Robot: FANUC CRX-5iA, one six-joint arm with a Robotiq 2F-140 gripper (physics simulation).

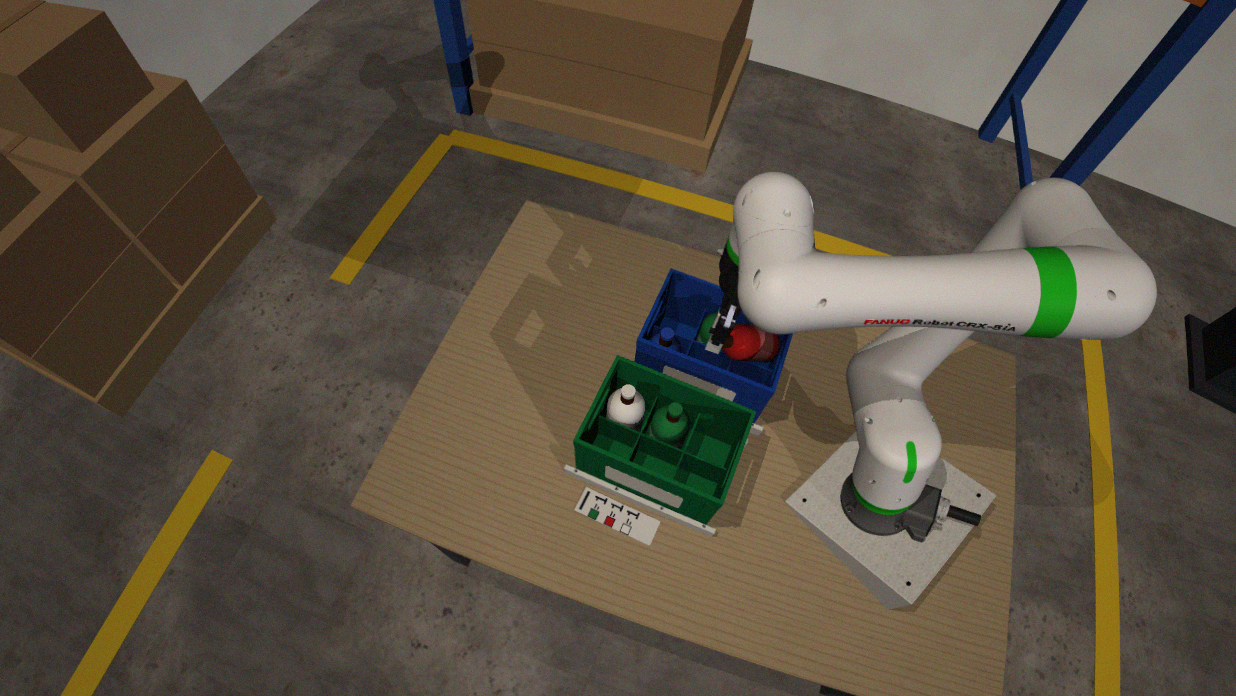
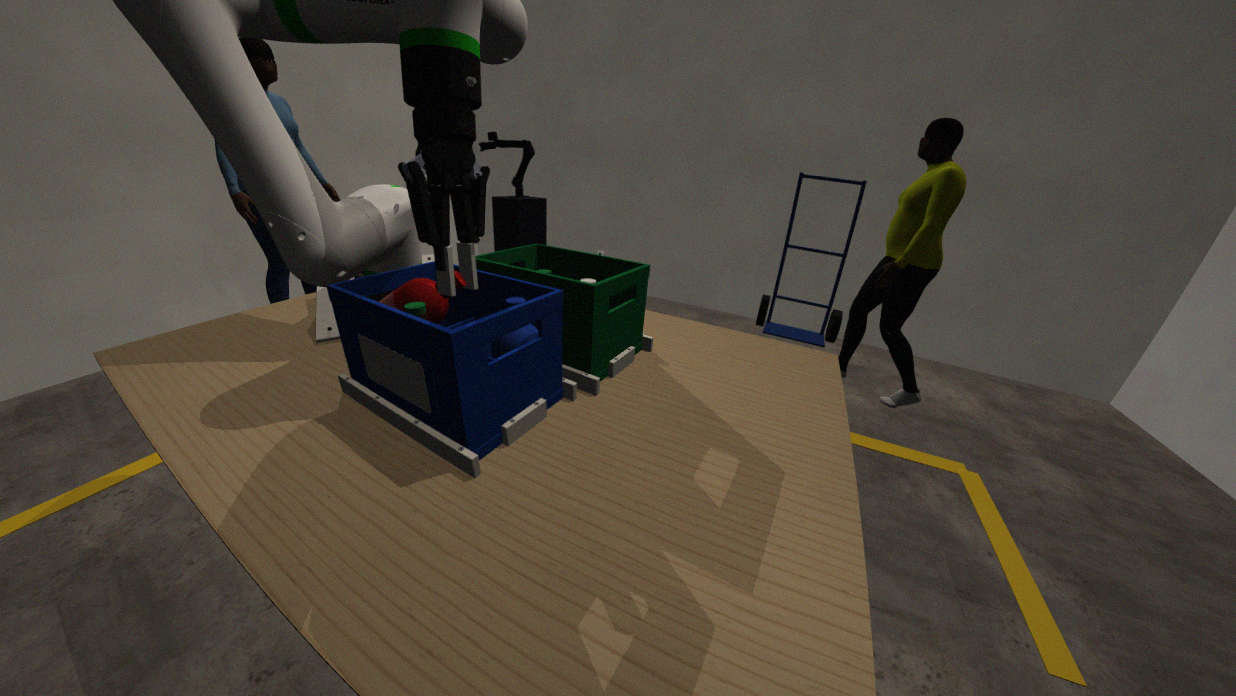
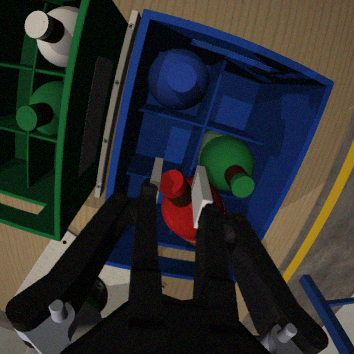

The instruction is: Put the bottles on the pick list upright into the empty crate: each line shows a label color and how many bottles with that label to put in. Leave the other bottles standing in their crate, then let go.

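Places are measured from the arm's base along level axes (x back, y left, z down), in metres.
Pixels of known places: gripper, fingertip midpoint: (image 1: 714, 341) (image 2: 458, 291) (image 3: 177, 173); arm's base, link origin: (image 1: 878, 501).
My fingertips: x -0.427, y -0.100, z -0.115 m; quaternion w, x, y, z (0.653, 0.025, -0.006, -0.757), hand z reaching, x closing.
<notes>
Ahead of a thing's pixels: the offset from my fingertips to its top centre. "pt": to the spot under its first point. Level surfaces: height alone.
My gripper (image 1: 723, 332) (image 2: 459, 285) (image 3: 177, 173) is shut on the neck and cap of a red bottle {dz -0.028, dx +0.048, dy -0.040 m} (image 1: 742, 342) (image 2: 423, 296) (image 3: 182, 215), which leans inside the blue crate {dz -0.013, dx -0.002, dy -0.027 m} (image 1: 752, 395) (image 2: 518, 384) (image 3: 285, 130). A green bottle {dz -0.001, dx -0.009, dy -0.073 m} (image 1: 708, 326) (image 2: 416, 308) (image 3: 227, 162) leans beside it, and a blue bottle {dz -0.001, dx -0.088, dy +0.029 m} (image 1: 666, 338) (image 2: 516, 333) (image 3: 177, 77) stands in a corner compartment. A white bottle {dz -0.001, dx -0.097, dy +0.175 m} (image 1: 626, 406) (image 2: 589, 280) (image 3: 62, 42) and another green bottle {dz -0.001, dx -0.007, dy +0.166 m} (image 1: 669, 423) (image 3: 50, 107) stand upright in neighbouring compartments of the green crate {dz -0.013, dx -0.004, dy +0.208 m} (image 1: 704, 501) (image 2: 588, 319) (image 3: 75, 65). The pick list {pt dz +0.161, dx +0.031, dy +0.352 m} (image 1: 640, 529) shows green 1, red 1, white 1.
The crates stand close together on the wooden table {dz +0.162 m} (image 1: 467, 415) (image 2: 553, 536), with low metal rails (image 1: 640, 499) (image 2: 410, 425) beside them. The arm's base plate (image 1: 903, 570) is right of the green crate. A person in yellow (image 2: 925, 216) stands beyond the table near a hand truck (image 2: 816, 251).
</notes>
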